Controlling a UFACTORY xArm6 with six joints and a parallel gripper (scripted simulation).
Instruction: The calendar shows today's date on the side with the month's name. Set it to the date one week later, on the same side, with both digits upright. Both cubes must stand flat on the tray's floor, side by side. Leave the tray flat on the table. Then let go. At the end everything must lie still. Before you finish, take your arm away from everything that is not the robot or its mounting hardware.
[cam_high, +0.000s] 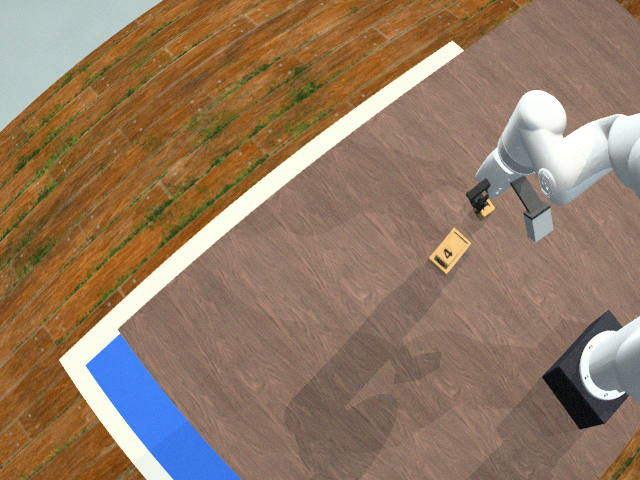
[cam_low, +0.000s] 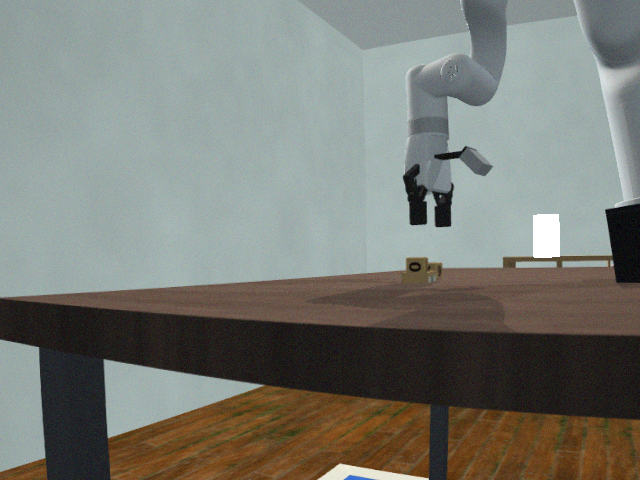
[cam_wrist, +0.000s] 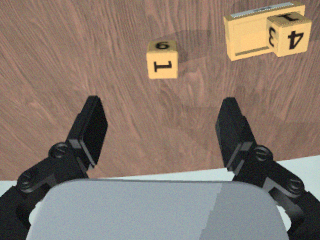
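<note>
Now: the wooden cube 9 cm below my hand. From my hand the other things lie so: tray 11 cm to the left, 10 cm below.
</note>
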